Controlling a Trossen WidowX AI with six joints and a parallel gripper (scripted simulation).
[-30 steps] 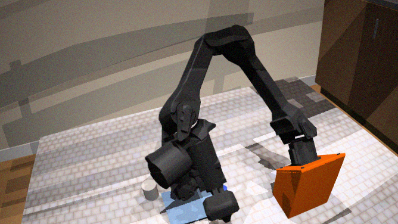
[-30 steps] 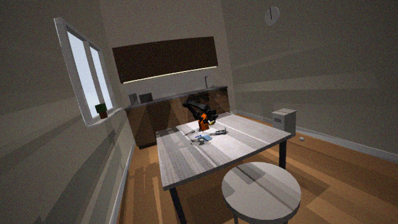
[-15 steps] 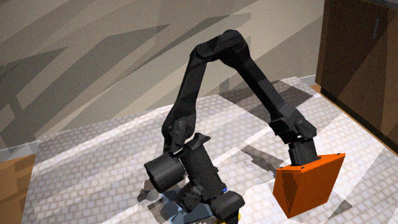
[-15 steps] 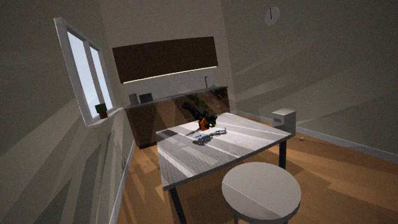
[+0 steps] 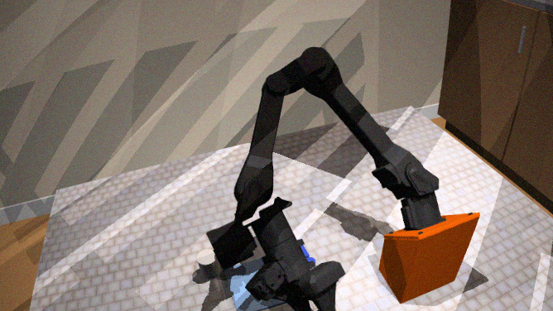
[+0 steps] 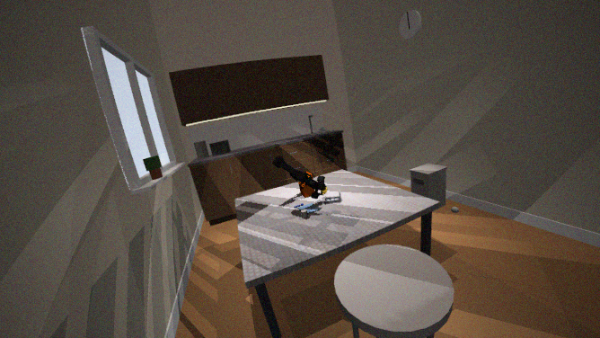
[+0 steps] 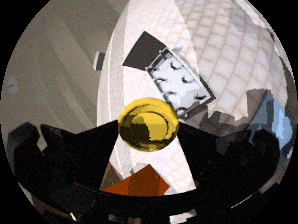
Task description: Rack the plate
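Right now the dish rack is 60 mm below my gripper tip, 50 mm ahead of it and 40 mm to the left of it. Also, from my gripper tip: blue spoon 220 mm to the right, 80 mm below, 40 mm behind; yellow plate 10 mm to the right, 10 mm above; light blue mat 170 mm to the right, 80 mm below, 60 mm ahead.
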